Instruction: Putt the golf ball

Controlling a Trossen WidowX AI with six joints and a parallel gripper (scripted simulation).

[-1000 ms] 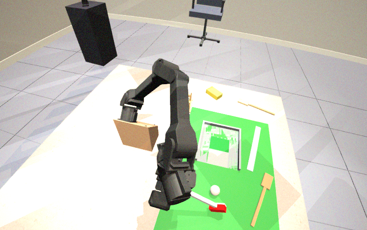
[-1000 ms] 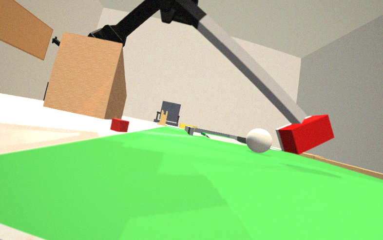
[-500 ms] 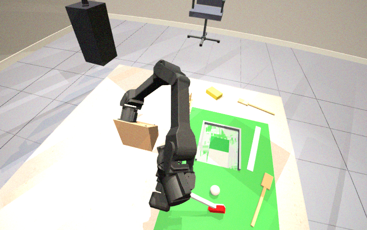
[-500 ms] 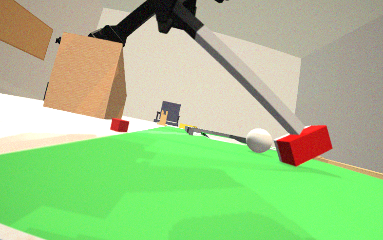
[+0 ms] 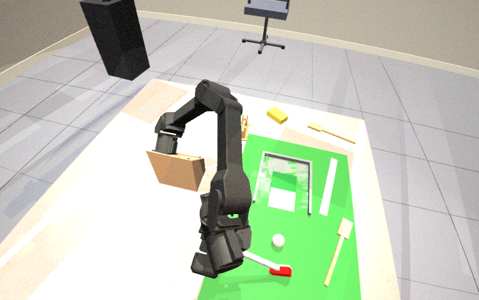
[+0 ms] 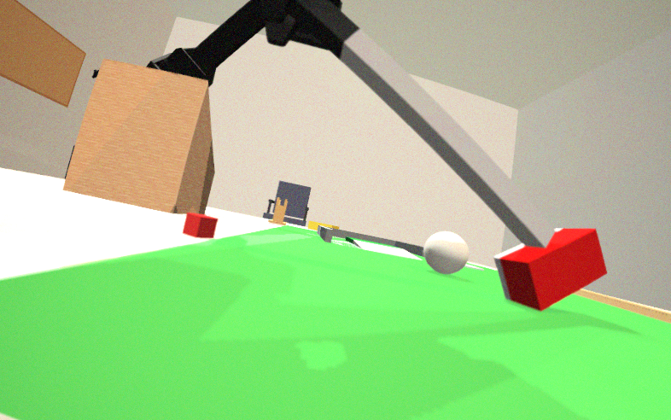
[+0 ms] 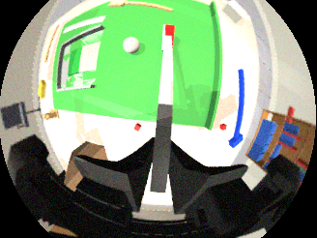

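The red putter lies 10 cm ahead of my gripper tip, 4 cm below it and 2 cm to the left of it. From my gripper tip the other things lie so: white strip: 42 cm to the left, 33 cm ahead, 12 cm below; white golf ball: 17 cm ahead, 11 cm to the left, 10 cm below; green mat: 23 cm to the left, 20 cm ahead, 13 cm below.
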